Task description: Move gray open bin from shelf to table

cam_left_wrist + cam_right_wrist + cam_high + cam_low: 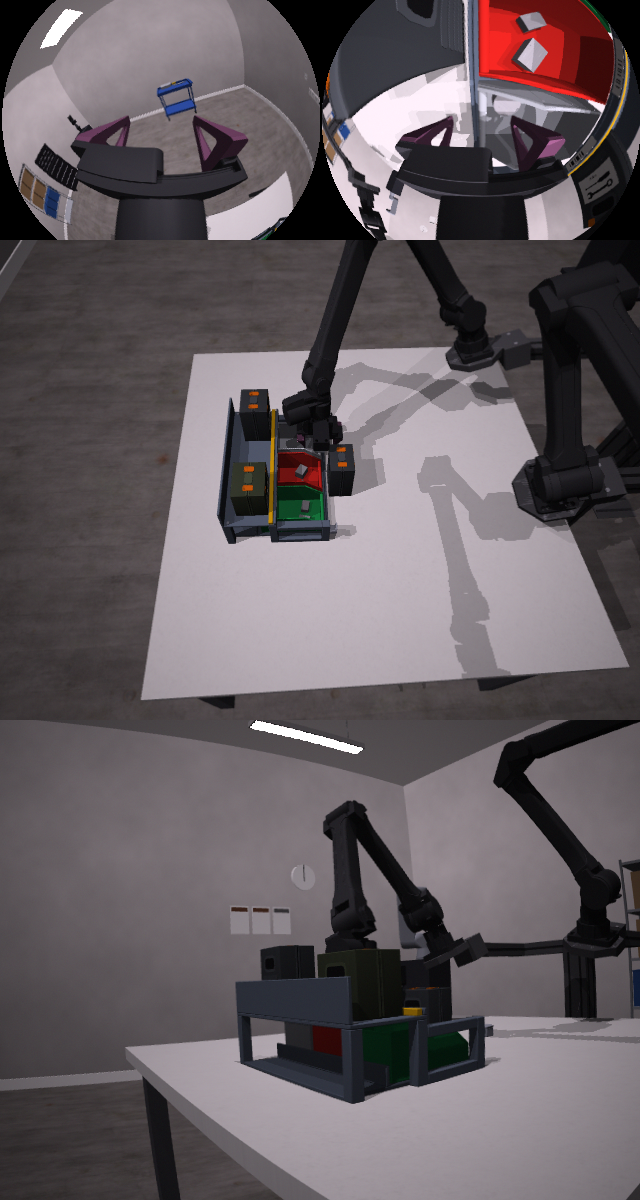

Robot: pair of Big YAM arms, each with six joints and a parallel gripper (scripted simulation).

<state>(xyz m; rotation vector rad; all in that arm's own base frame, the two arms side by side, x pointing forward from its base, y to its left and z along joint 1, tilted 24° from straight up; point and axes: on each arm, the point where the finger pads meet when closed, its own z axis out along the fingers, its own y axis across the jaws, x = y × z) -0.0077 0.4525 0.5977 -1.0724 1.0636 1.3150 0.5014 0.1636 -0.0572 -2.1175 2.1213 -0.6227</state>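
My right gripper is now 80 mm short of the gray bin, 10 mm to the left of it and 10 mm below it. Round my right hand: green bin: 210 mm to the left, 110 mm ahead, 10 mm above; red bin: 100 mm to the left, 100 mm ahead, 10 mm above; shelf: 120 mm ahead, 100 mm to the left, 30 mm above.
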